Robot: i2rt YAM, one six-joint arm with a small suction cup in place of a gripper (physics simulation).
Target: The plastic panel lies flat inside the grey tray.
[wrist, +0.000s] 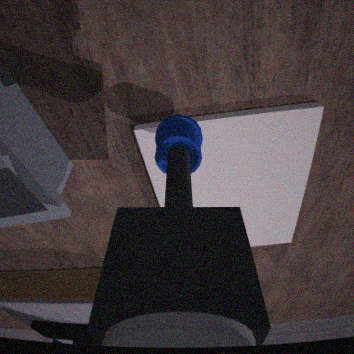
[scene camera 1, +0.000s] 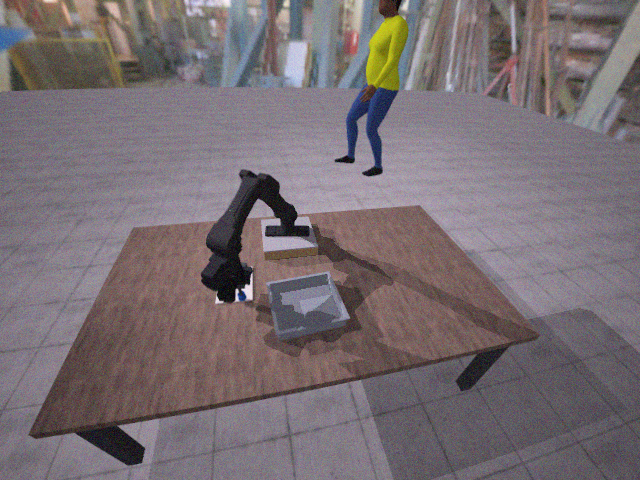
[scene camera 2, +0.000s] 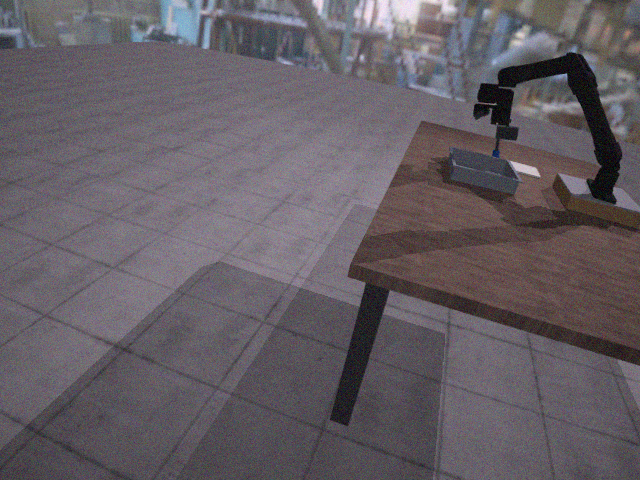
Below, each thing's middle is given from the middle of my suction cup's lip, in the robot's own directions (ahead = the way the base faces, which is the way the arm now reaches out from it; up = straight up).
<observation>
I see the white plastic panel [wrist: 259,159] 9 cm behind my suction cup, 4 cm to the right of it and 3 cm below it. Also, from my suction cup: grey tray [scene camera 1: 303,305]: 3 cm ahead, 23 cm to the left, 1 cm below.
</observation>
